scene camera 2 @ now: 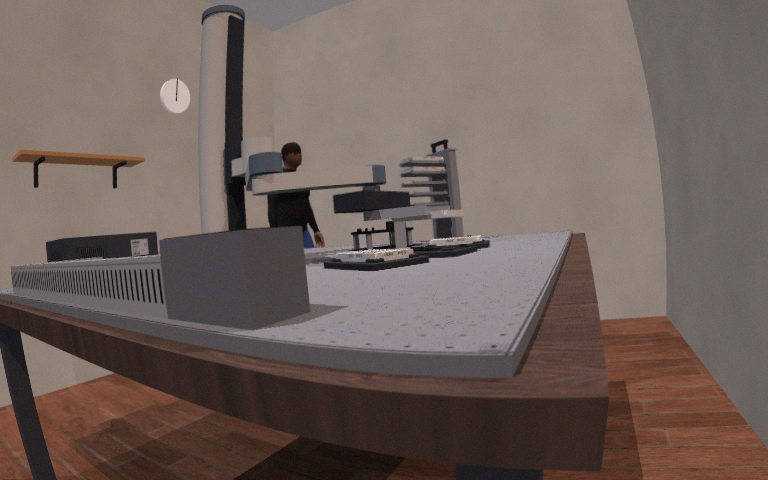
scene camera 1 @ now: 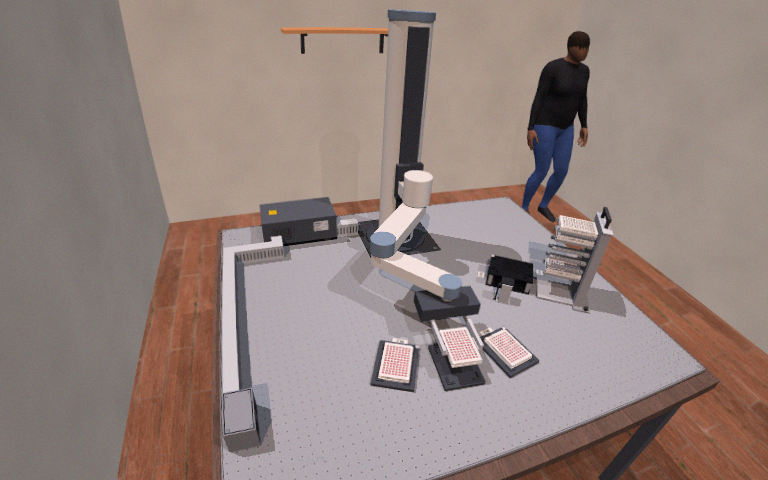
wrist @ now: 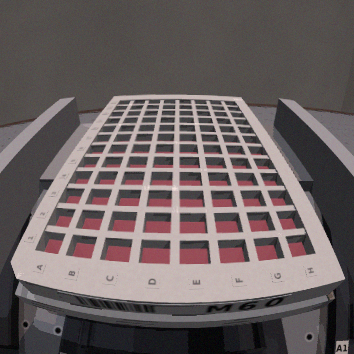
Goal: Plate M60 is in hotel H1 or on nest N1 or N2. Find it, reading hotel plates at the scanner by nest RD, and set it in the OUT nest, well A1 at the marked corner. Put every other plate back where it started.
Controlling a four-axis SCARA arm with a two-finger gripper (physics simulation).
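Places are measured from the arm's base along level axes (x ahead, y left, z up), in metres.
Where they show: gripper, between the fingertips: point(scene camera 2: 438, 209) point(scene camera 1: 463, 350) point(wrist: 176, 111).
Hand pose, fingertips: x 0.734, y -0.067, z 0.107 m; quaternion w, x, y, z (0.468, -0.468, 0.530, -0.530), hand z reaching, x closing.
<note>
Each offset is from my fingertips to the top centre of the thing. "pt": to the spot under its first point.
My gripper point(scene camera 1: 461, 346) point(scene camera 2: 427, 213) point(wrist: 176, 111) is shut on plate M60 @[0.024 m back, 0.003 m left, 0.003 m down] point(scene camera 1: 462, 347) point(scene camera 2: 451, 213) point(wrist: 192, 267), a white plate with red wells, held level. It hangs above the bare dark middle nest @[0.023 m back, 0.005 m left, 0.076 m down] point(scene camera 1: 461, 378) point(wrist: 165, 337), apart from it; that nest's name cannot be read. In the wrist view, the plate's A1 corner is at the lower left, while an A1 tag @[pt 0.115 m back, 0.082 m right, 0.082 m down] point(wrist: 342, 348) shows at the lower right, near the H1 corner. One red-welled plate @[0.072 m back, 0.165 m right, 0.068 m down] point(scene camera 1: 396, 362) point(scene camera 2: 376, 254) sits on the left nest @[pt 0.034 m back, 0.236 m right, 0.078 m down] point(scene camera 1: 376, 378), another @[0.022 m back, 0.181 m left, 0.068 m down] point(scene camera 1: 508, 347) point(scene camera 2: 455, 241) on the right nest @[pt 0.057 m ahead, 0.164 m left, 0.082 m down] point(scene camera 1: 516, 370).
Hotel H1 point(scene camera 1: 591, 268) point(scene camera 2: 453, 192) stands at the right with several plates. Nest RD @[0.331 m back, 0.384 m left, 0.024 m down] point(scene camera 1: 511, 267) and the grey scanner @[0.242 m back, 0.304 m left, 0.010 m down] point(scene camera 1: 505, 290) point(scene camera 2: 399, 233) stand left of it. A dark box @[pt 0.773 m back, 0.337 m right, 0.021 m up] point(scene camera 1: 298, 219) point(scene camera 2: 101, 245), a cable duct point(scene camera 1: 228, 316) and a grey bin @[pt 0.025 m ahead, 0.595 m right, 0.019 m down] point(scene camera 1: 240, 413) point(scene camera 2: 235, 277) line the left side.
</note>
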